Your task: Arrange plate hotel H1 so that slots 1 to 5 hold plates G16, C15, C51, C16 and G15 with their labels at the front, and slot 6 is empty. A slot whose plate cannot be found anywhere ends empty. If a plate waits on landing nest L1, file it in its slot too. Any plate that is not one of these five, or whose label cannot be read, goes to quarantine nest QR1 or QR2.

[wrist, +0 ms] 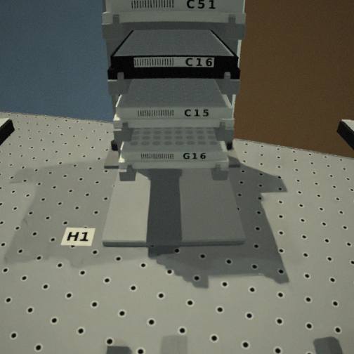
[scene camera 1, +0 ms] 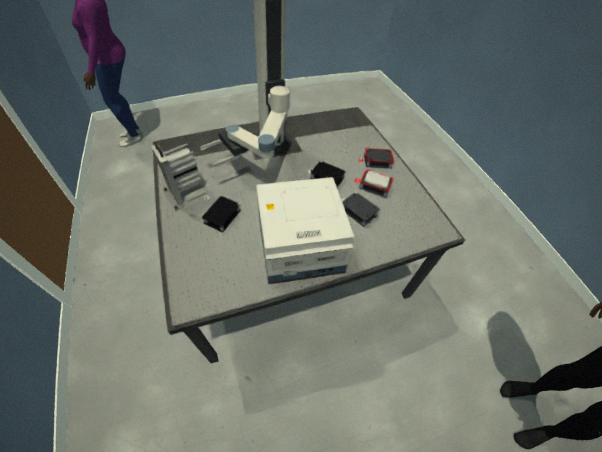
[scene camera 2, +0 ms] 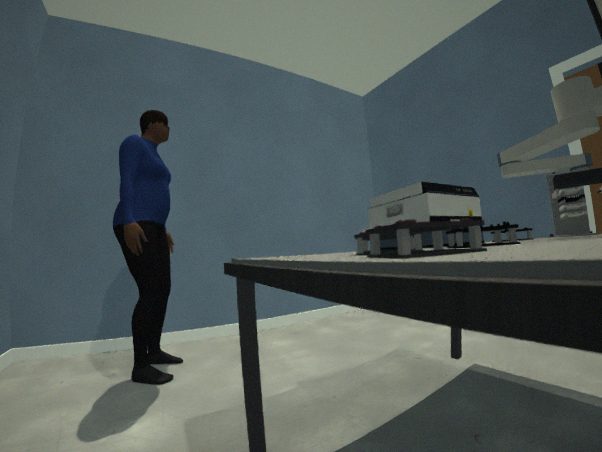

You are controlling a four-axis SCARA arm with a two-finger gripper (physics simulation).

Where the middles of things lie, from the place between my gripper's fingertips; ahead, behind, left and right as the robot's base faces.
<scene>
Now: hand 4 cm short of the black plate C16 (wrist: 144,53), 13 cm to the left of it and 1 cm above it. From my hand the other things lie so: white instrument (scene camera 2: 420,207) 55 cm ahead, 33 cm to the left, 7 cm below.
</scene>
